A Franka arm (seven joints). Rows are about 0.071 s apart.
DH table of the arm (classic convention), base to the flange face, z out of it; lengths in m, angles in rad. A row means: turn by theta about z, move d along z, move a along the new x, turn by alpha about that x. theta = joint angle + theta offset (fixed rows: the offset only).
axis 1: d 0.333  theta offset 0  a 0  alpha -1.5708
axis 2: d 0  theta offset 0  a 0  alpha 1.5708
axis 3: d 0.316  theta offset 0  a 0.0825  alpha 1.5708
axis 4: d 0  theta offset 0  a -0.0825  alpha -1.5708
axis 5: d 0.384  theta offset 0  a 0  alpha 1.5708
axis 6: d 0  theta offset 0  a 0.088  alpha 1.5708
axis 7: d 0.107  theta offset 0  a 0  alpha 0
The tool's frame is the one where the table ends.
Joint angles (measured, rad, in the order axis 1, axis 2, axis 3, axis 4, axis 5, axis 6, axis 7), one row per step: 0.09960 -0.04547 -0.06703 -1.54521 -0.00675 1.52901 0.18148; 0.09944 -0.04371 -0.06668 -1.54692 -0.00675 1.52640 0.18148; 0.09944 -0.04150 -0.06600 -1.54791 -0.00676 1.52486 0.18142; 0.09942 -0.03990 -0.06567 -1.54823 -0.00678 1.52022 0.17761; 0.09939 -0.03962 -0.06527 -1.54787 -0.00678 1.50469 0.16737; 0.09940 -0.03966 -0.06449 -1.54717 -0.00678 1.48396 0.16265; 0.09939 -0.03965 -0.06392 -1.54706 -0.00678 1.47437 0.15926; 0.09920 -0.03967 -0.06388 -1.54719 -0.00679 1.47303 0.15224
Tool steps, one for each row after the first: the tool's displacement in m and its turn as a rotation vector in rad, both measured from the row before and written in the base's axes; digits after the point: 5 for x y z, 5 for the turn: 0.00030 0.00016 -0.00198 -0.00033 0.00607 0.00018; 0.00054 0.00044 -0.00178 -0.00034 0.00472 0.00074; 0.00001 0.00020 -0.00142 -0.00041 0.00656 0.00410; -0.00157 0.00015 -0.00135 -0.00060 0.01548 0.01054; -0.00227 0.00035 -0.00145 -0.00065 0.02000 0.00542; -0.00106 0.00027 -0.00077 -0.00026 0.00950 0.00391; -0.00015 -0.00009 -0.00016 0.00018 0.00149 0.00686
